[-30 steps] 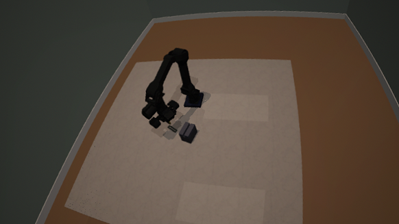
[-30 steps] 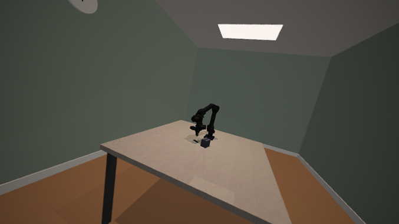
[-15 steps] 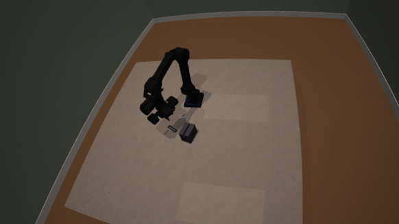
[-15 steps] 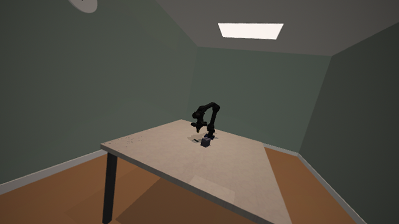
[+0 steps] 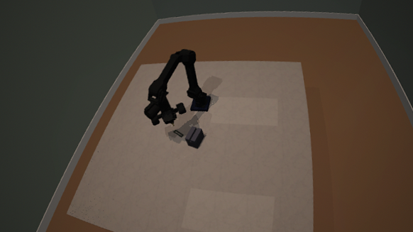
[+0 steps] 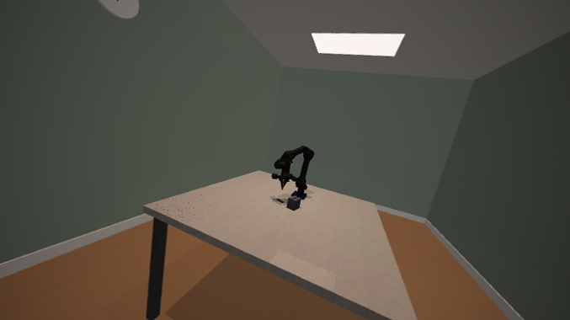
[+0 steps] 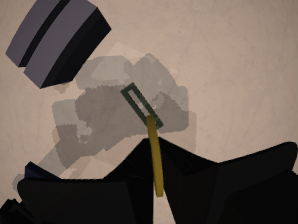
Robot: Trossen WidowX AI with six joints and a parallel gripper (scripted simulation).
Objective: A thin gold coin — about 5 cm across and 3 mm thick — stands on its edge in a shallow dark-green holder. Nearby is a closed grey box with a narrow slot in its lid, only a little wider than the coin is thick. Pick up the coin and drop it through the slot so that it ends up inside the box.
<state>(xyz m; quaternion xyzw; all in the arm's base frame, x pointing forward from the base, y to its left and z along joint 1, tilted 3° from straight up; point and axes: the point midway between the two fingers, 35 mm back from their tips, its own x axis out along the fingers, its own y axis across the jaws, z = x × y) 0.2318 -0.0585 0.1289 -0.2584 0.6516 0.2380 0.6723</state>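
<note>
My gripper tip is 1 cm below the gold coin.
</note>
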